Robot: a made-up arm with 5 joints.
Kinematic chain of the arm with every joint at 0, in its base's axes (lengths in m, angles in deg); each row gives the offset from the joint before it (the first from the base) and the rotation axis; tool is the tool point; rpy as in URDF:
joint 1: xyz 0.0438 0 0.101 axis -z
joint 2: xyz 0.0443 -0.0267 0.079 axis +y
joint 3: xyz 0.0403 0 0.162 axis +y
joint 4: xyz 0.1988 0 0.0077 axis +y
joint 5: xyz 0.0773 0.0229 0 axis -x
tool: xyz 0 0 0 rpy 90 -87.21 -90
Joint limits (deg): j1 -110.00..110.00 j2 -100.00..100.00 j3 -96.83..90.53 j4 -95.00..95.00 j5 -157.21..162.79
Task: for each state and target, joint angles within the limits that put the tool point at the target. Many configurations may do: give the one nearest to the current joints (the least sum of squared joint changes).
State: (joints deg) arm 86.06 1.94 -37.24 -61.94 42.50
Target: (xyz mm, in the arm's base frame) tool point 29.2 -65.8 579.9
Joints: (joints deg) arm 99.28 -16.72 -45.34 -73.71 42.50
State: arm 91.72 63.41 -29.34 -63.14 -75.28
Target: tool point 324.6 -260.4 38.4
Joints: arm 42.27 68.97 -5.80 -71.98 -75.28
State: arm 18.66 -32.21 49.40 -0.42 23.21
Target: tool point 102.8 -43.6 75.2
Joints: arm 33.49 -7.44 90.53 23.12 23.21
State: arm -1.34 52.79 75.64 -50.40 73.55
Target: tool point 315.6 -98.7 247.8
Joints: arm 19.20 -5.22 48.56 -69.16 73.55
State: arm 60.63 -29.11 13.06 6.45 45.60
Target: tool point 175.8 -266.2 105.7
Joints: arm 62.89 16.69 34.50 10.15 45.60
